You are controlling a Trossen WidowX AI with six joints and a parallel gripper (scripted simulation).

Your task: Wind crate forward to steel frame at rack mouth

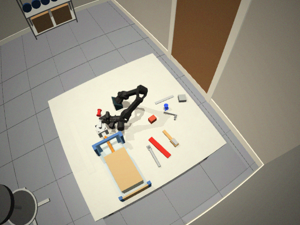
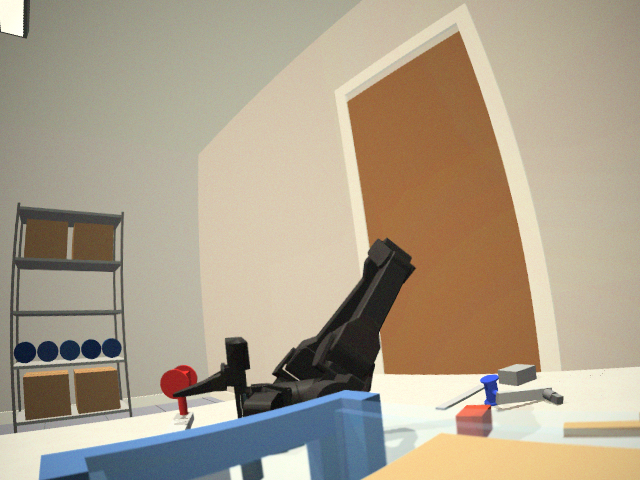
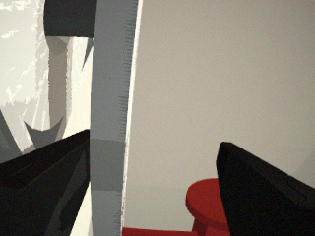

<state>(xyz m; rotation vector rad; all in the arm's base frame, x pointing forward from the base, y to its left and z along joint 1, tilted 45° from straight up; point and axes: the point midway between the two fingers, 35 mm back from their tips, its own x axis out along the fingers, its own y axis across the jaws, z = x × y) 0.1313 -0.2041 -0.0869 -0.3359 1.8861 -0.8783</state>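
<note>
Right now my gripper tip is 40 mm past the red grip, 30 mm to the right of it and 20 mm below it. The rest, counted from my gripper tip: red bar: 440 mm ahead, 320 mm to the left, 120 mm below; wooden brush: 430 mm ahead, 450 mm to the left, 110 mm below; winch: 30 mm ahead, 30 mm to the right, 100 mm below.
</note>
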